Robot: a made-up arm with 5 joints.
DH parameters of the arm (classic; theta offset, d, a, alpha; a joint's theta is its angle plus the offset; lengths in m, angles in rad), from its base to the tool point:
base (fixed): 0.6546 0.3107 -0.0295 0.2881
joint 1: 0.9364 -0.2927 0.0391 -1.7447
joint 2: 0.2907 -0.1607 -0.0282 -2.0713
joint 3: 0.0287 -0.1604 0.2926 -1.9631
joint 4: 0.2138 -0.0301 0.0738 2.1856
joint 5: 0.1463 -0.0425 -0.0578 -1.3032
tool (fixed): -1.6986 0.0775 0 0
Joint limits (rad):
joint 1: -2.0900..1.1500
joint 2: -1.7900..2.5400
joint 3: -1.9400..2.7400
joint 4: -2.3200..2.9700
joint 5: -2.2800..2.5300
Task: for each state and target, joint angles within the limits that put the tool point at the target. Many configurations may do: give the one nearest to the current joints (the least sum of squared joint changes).
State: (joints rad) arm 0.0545 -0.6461 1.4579 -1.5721 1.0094
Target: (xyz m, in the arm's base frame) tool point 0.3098 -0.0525 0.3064
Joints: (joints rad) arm -0.0577 -0.5482 1.5720 -1.5943 1.3257
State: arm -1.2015 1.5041 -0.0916 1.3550 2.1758
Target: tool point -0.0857 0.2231 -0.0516
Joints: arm -0.9810 1.4207 -0.6545 1.2258 2.3551
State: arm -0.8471 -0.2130 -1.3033 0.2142 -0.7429
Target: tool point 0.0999 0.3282 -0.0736
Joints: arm -1.0518 0.2509 -0.8470 0.1107 -0.9517
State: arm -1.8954 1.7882 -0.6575 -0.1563 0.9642
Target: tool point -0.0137 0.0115 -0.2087
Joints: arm -2.0900 1.2673 -0.3300 0.4103 0.8957
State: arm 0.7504 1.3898 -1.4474 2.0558 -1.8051
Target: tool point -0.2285 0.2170 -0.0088
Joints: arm 0.2289 1.4677 -1.0530 2.2243 -1.7580
